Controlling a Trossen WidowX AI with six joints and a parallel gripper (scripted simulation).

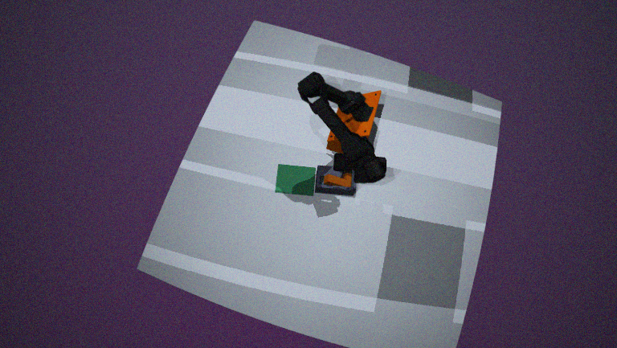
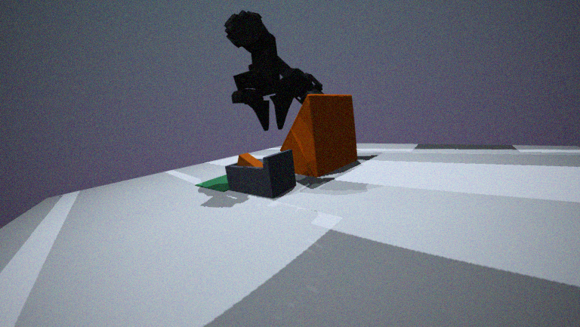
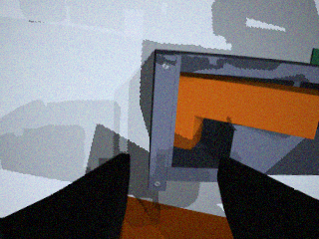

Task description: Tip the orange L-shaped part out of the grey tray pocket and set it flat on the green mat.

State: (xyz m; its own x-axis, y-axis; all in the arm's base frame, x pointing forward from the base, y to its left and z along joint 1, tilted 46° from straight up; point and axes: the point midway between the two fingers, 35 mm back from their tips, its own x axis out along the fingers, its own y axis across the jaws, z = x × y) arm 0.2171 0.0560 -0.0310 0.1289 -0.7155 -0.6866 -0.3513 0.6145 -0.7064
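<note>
Now: the orange L-shaped part 10 mm ahead of my gripper tip, 40 mm to the right of it and 100 mm below it. Also, from my gripper tip: green mat (70 mm ahead, 210 mm to the right, 160 mm below).
</note>
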